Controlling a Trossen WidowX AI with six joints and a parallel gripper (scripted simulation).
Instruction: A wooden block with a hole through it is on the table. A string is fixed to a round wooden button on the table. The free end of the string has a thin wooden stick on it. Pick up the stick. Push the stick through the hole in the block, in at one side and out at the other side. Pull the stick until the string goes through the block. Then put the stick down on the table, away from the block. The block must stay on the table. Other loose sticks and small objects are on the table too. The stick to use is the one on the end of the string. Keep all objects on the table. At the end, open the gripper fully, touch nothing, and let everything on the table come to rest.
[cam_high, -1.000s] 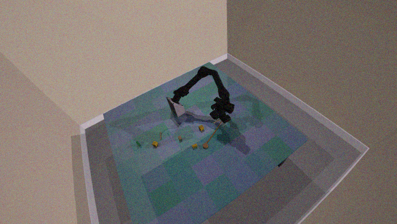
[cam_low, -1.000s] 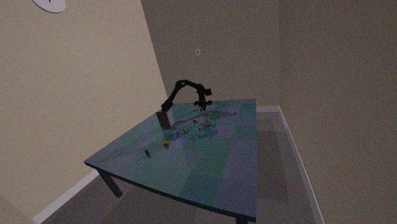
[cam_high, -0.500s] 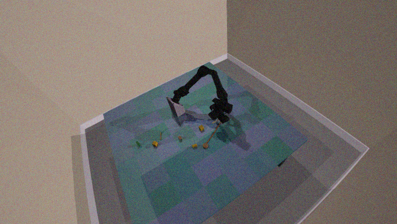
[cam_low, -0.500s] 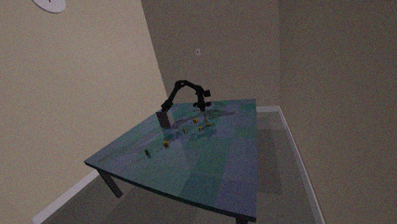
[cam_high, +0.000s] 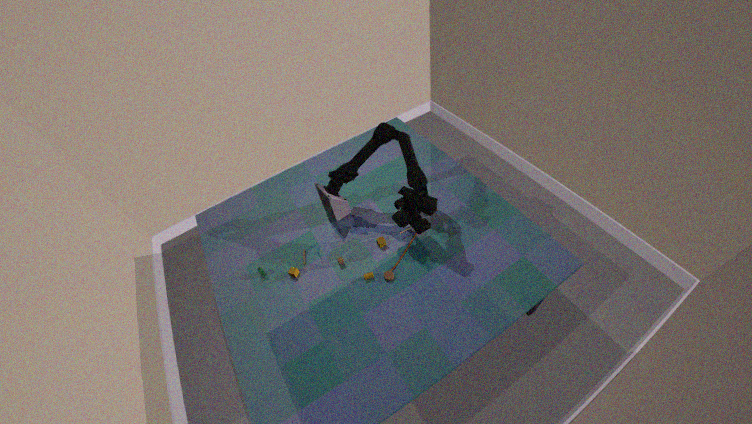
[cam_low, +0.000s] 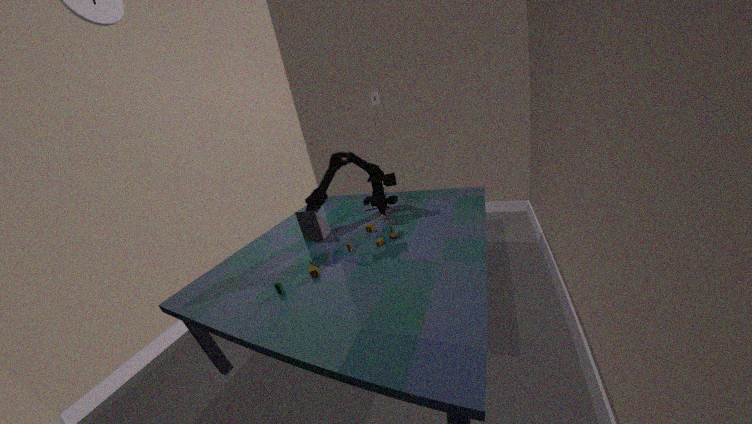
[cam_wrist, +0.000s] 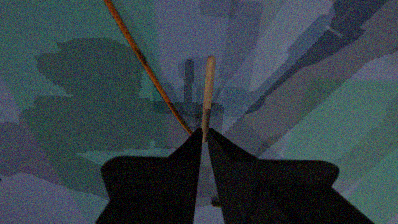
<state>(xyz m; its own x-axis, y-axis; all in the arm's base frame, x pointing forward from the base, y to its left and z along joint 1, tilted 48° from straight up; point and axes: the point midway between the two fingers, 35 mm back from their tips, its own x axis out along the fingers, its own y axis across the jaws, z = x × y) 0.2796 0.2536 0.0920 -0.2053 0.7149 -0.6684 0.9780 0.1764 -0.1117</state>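
Now: gripper tip 10 mm past the yellow block, 150 mm to the left of it and 10 mm above it. The rest, counted from my gripper tip: brown block (70 mm behind, 120 mm to the left); then thin wooden stick (10 mm to the right); then round wooden button (150 mm ahead, 200 mm to the right, 20 mm below).
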